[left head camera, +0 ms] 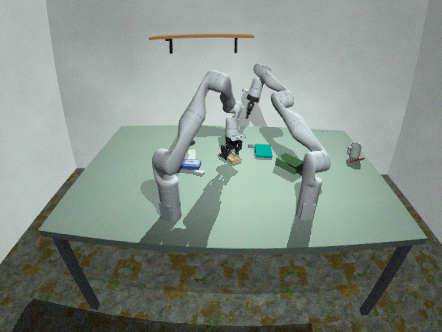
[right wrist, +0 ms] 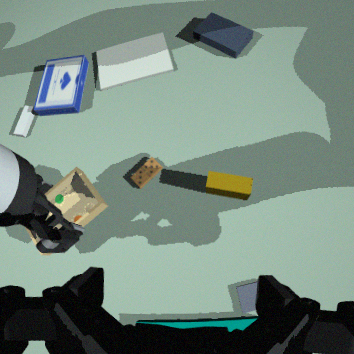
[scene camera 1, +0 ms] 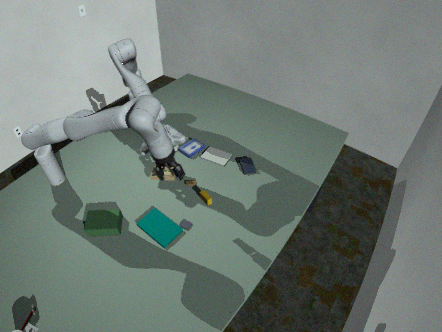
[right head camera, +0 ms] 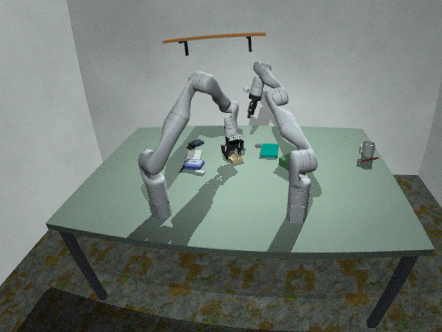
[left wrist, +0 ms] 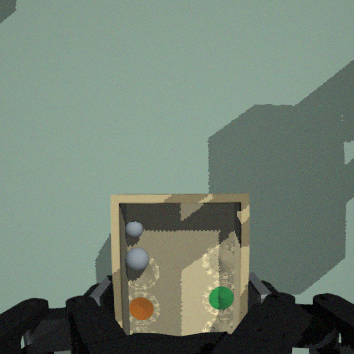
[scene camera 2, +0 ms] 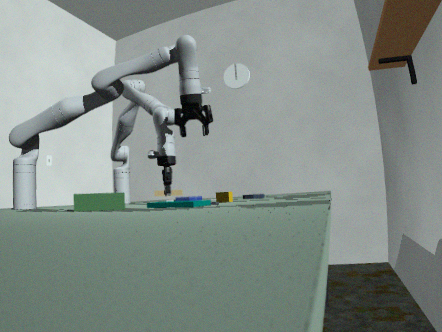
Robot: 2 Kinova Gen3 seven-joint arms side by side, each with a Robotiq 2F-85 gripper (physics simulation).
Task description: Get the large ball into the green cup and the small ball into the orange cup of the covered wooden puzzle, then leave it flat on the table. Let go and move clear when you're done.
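Places are measured from the left arm's base along level axes (x ahead, y left, z up), in millimetres.
Where they show: left gripper, between the fingertips: (left head camera: 231, 158) (right wrist: 64, 212) (scene camera 1: 163, 174) (right head camera: 233, 158) (left wrist: 180, 291) (scene camera 2: 168, 195); right gripper, between the fingertips: (left head camera: 246, 117) (right wrist: 179, 289) (scene camera 1: 172, 171) (right head camera: 250, 116) (scene camera 2: 194, 136); left arm's base, origin of its link: (left head camera: 172, 215) (right head camera: 163, 213); right arm's base, origin of its link: (left head camera: 304, 214) (scene camera 1: 57, 179) (right head camera: 296, 216).
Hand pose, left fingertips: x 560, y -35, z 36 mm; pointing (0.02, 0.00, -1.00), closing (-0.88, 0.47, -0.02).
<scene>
Things, the pixels of their top centre, and the offset from my left fingertips. "spot": a spot on its surface instead.
- wooden puzzle, centre of its top: (left wrist: 179, 305) (right wrist: 57, 209) (scene camera 2: 167, 190) (scene camera 1: 163, 171) (right head camera: 233, 155) (left head camera: 231, 155) 0 mm ahead, 0 mm left, 19 mm up
- small ball, centre of its top: (left wrist: 132, 230) 4 mm ahead, 44 mm right, 10 mm up
- large ball, centre of its top: (left wrist: 134, 261) 10 mm ahead, 29 mm right, 13 mm up
- orange cup, a spot on its surface: (left wrist: 141, 308) spot: 18 mm ahead, 7 mm right, 17 mm up
- green cup, a spot on its surface: (left wrist: 221, 298) spot: 19 mm back, 8 mm left, 17 mm up
- dotted brown block, centre of its top: (right wrist: 145, 171) 79 mm ahead, 101 mm left, 29 mm down
- yellow block, centre of its top: (right wrist: 229, 181) (scene camera 2: 223, 192) (scene camera 1: 205, 194) 200 mm ahead, 118 mm left, 1 mm up
- blue card box, centre of its top: (right wrist: 58, 80) (scene camera 2: 188, 196) (scene camera 1: 191, 146) (left head camera: 190, 162) (right head camera: 193, 162) 136 mm back, 200 mm left, 12 mm down
- white box, centre of its top: (right wrist: 132, 58) (scene camera 1: 216, 155) (left head camera: 188, 154) (right head camera: 193, 154) 31 mm back, 289 mm left, 30 mm down
- navy box, centre of its top: (right wrist: 222, 30) (scene camera 2: 253, 194) (scene camera 1: 247, 164) 107 mm ahead, 387 mm left, 18 mm down
- teal book, centre of its top: (scene camera 2: 178, 201) (scene camera 1: 158, 226) (right head camera: 269, 149) (left head camera: 263, 149) 245 mm ahead, 115 mm right, 22 mm down
- green box, centre of its top: (scene camera 2: 99, 193) (scene camera 1: 101, 219) (right head camera: 293, 159) (left head camera: 290, 159) 134 mm ahead, 327 mm right, 13 mm up
The wooden puzzle (left wrist: 116, 240) (scene camera 2: 175, 192) is gripped by its sides in my left gripper (left wrist: 180, 291) (scene camera 2: 167, 194), low over the table; its exact tilt is hard to tell. In the left wrist view, the small ball (left wrist: 134, 229) lies by the left wall near the far corner. The large ball (left wrist: 137, 259) is just below it, by the same wall, at the edge of a plain cup. The orange cup (left wrist: 141, 308) at lower left and the green cup (left wrist: 221, 298) at lower right hold no ball. My right gripper (scene camera 2: 195, 134) (right wrist: 179, 289) is open and empty, high above the table.
A dotted brown block (right wrist: 145, 172) and a yellow block (right wrist: 229, 185) lie near the puzzle. A blue card box (right wrist: 62, 85), white box (right wrist: 135, 62) and navy box (right wrist: 223, 35) lie farther off. A teal book (scene camera 1: 160, 227) and green box (scene camera 1: 102, 221) are on another side.
</scene>
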